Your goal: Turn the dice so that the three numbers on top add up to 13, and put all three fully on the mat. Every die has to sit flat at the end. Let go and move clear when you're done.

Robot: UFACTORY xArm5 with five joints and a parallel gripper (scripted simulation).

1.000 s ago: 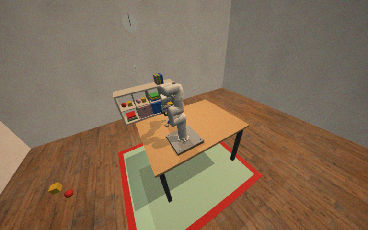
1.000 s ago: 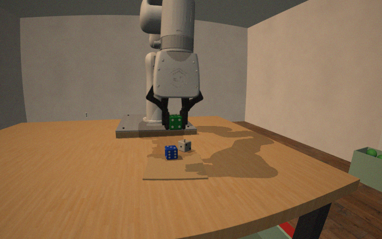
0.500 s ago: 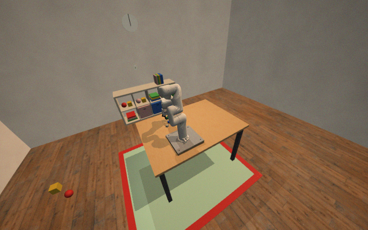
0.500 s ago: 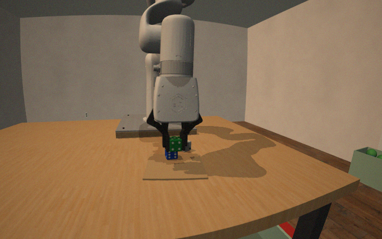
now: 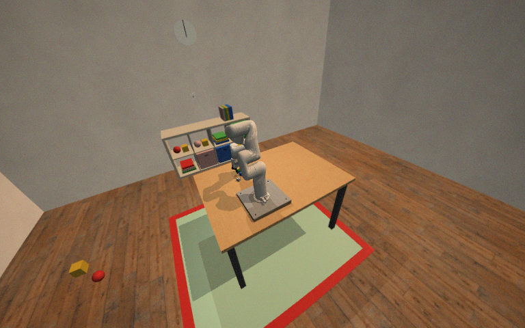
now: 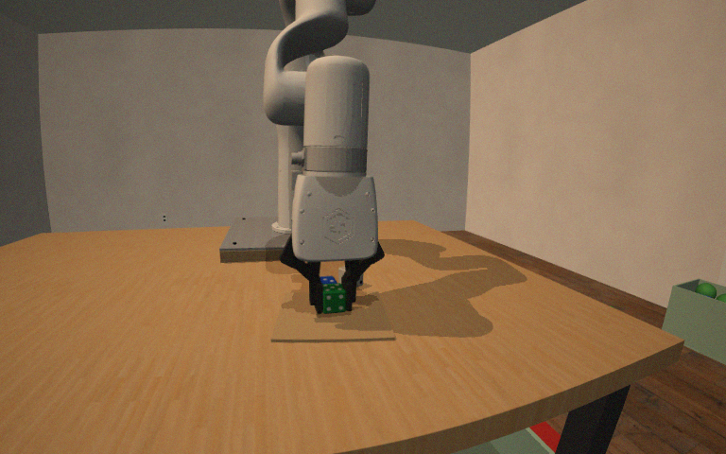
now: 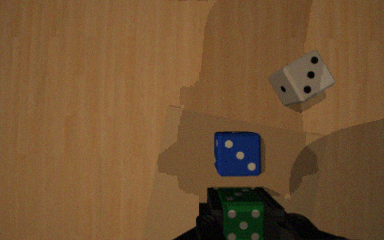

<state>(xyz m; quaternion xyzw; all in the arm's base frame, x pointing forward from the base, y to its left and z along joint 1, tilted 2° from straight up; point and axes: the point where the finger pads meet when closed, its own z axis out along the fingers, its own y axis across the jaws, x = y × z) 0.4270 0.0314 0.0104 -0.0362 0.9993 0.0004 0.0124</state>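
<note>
Right now the green die is 10 mm below my hand. Also, from my hand: blue die: 50 mm behind, 10 mm below; then white die: 110 mm behind, 40 mm to the left, 20 mm below; then tan mat: 30 mm below.
</note>
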